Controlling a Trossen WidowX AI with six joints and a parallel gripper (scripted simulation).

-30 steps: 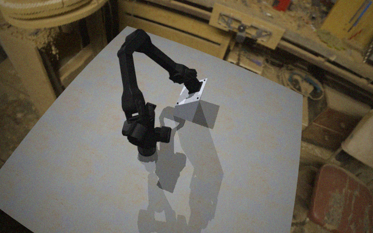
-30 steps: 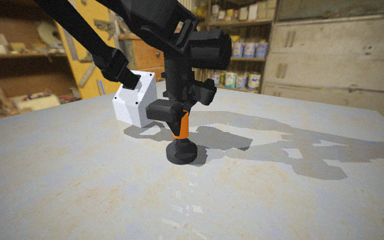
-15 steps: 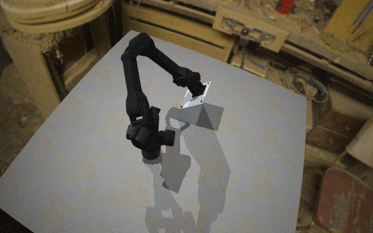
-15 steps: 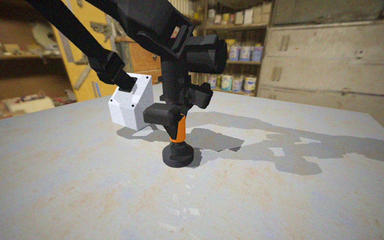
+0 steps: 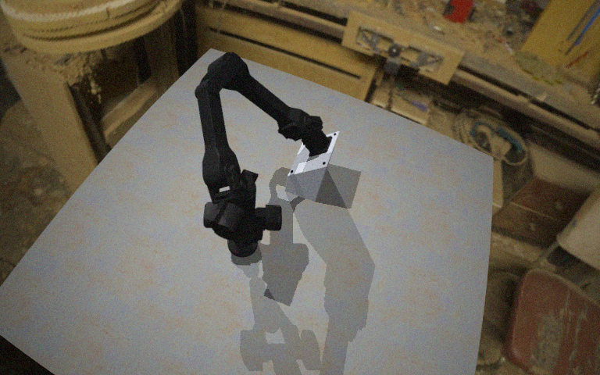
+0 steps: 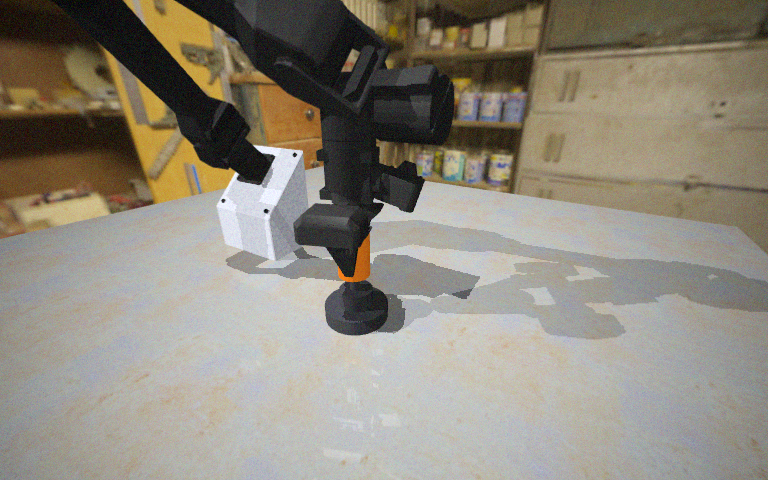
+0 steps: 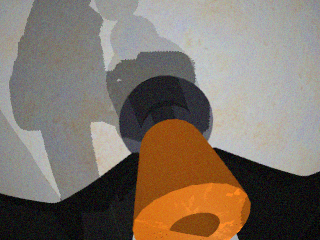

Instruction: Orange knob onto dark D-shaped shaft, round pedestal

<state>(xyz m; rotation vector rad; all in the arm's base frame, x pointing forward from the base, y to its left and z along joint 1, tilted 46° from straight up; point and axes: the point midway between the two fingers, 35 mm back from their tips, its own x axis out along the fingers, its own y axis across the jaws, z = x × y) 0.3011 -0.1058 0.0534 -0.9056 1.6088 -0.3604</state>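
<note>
Now: the orange knob 20 mm above my gripper tip. Also, from my gripper tip: dark round pedestal: 40 mm below.
</note>
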